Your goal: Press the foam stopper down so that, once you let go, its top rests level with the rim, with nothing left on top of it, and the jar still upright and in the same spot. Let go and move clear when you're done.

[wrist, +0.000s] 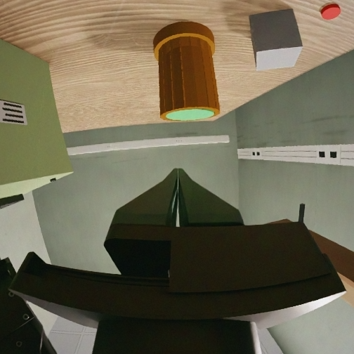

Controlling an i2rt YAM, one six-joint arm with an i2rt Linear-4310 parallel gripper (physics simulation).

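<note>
An orange-brown ribbed jar (188, 77) stands upright on the wooden table, at the upper middle of the wrist view, with a wider foot on the table. A green foam stopper (191, 115) fills its mouth inside the orange rim. From this low slant its top looks about level with the rim; a small height difference cannot be told. No object shows on top of it. My gripper (177, 174) is shut and empty, with its fingertips together. It is apart from the jar, which appears beyond the tips.
A grey cube (276, 39) and a small red disc (330, 11) are on the wooden table (100, 85) to the jar's right. A large green box (30, 120) with a slotted label is at the left. Grey walls with white strips lie beyond the table edge.
</note>
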